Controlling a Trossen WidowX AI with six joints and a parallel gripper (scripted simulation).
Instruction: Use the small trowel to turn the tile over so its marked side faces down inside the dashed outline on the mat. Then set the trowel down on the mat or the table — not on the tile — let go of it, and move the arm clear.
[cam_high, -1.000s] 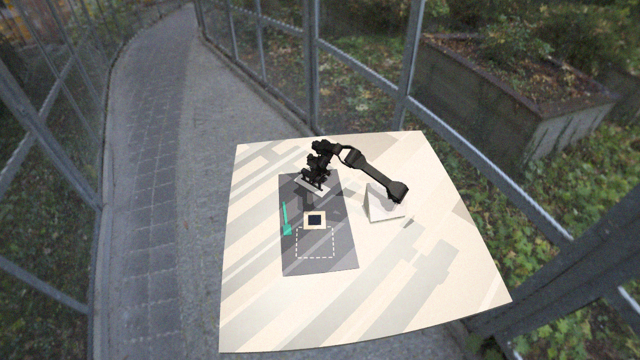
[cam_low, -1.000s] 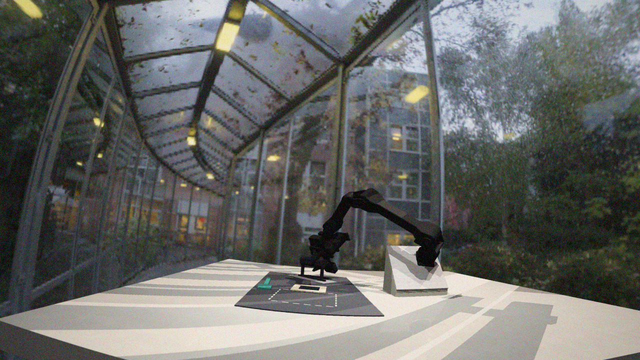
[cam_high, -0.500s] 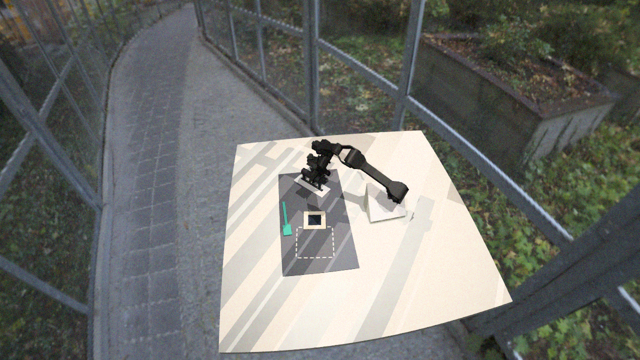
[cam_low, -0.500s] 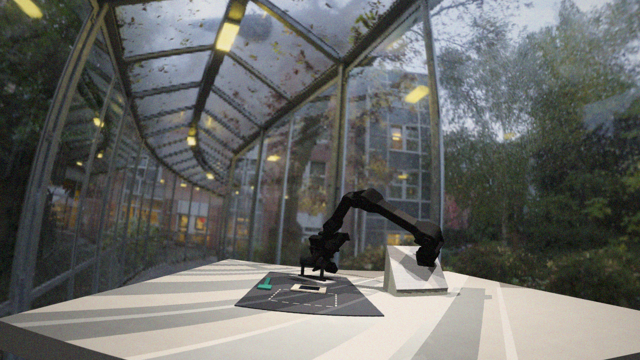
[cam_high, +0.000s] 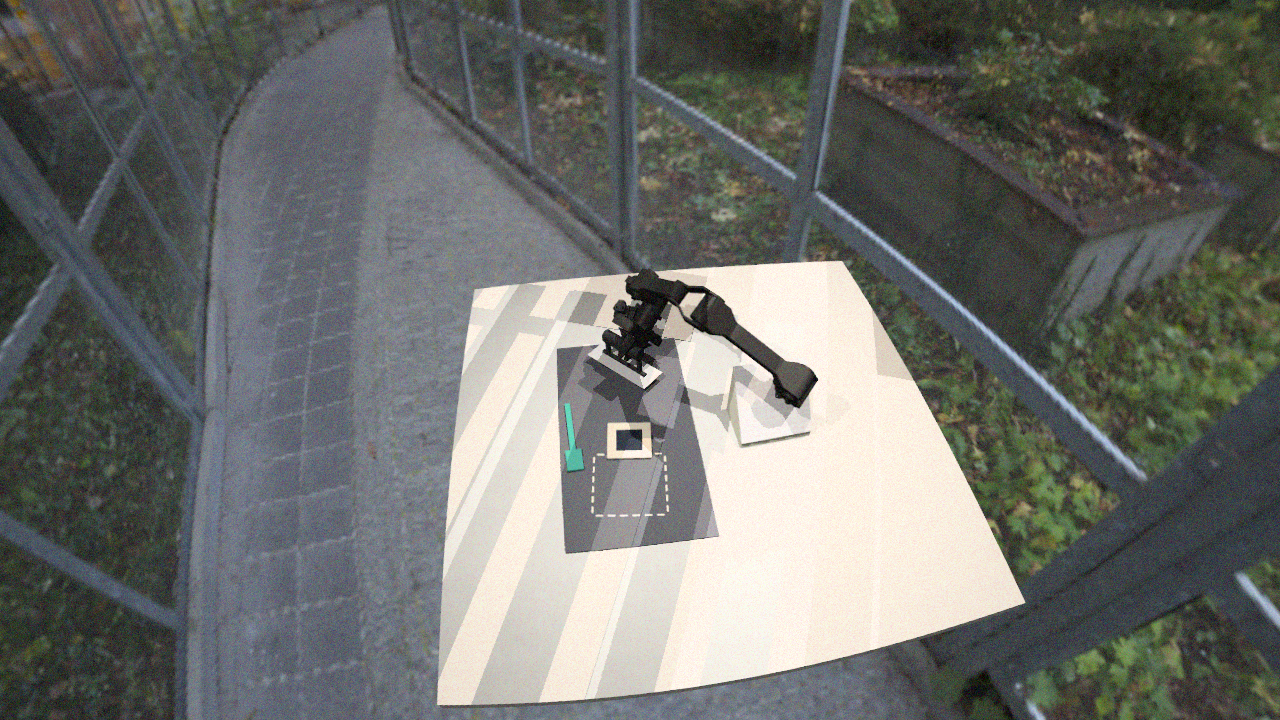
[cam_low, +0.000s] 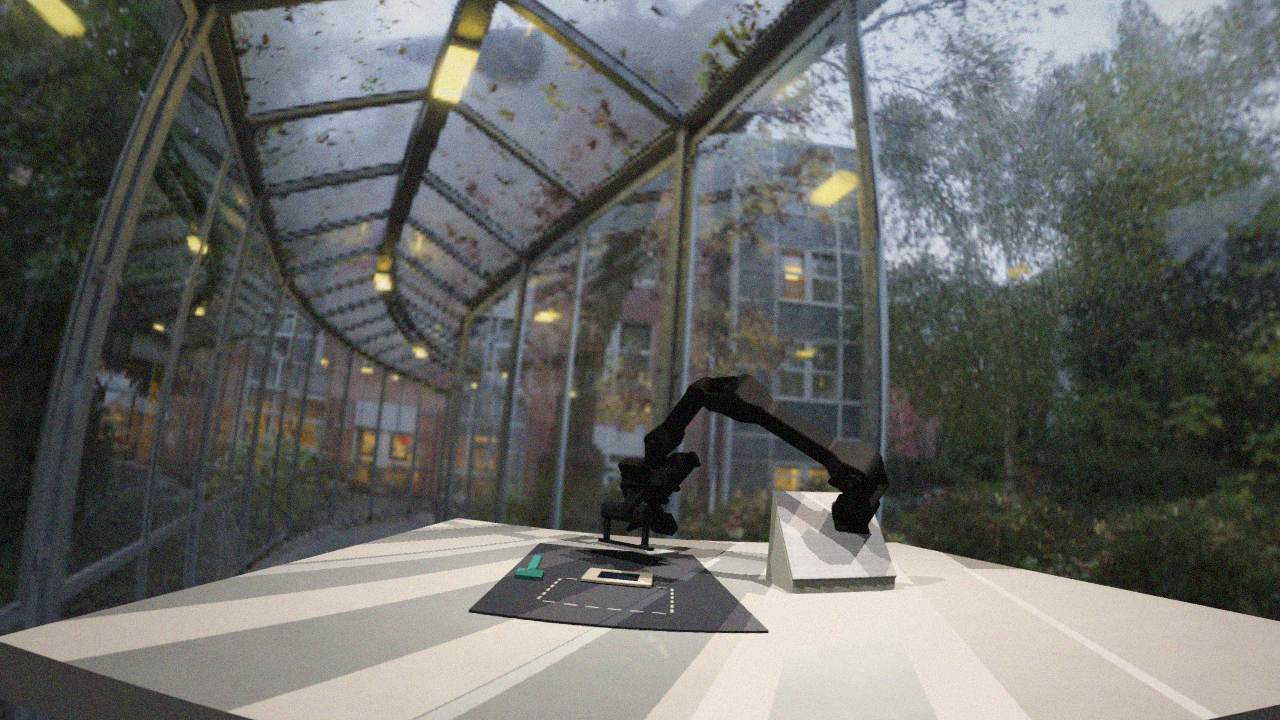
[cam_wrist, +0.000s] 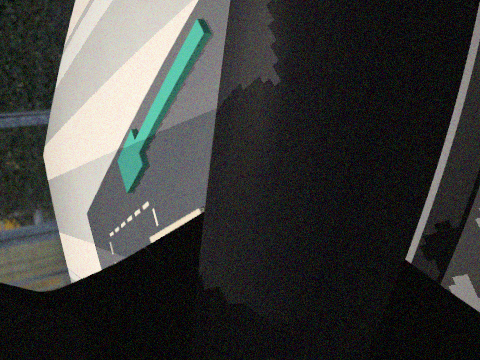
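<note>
The dark mat lies 180 mm to the left of my gripper tip and 90 mm below it. From my gripper tip the other things lie so: cream tile 10 mm behind, 210 mm to the left, 70 mm below; then green trowel 130 mm ahead, 210 mm to the left, 70 mm below.
</note>
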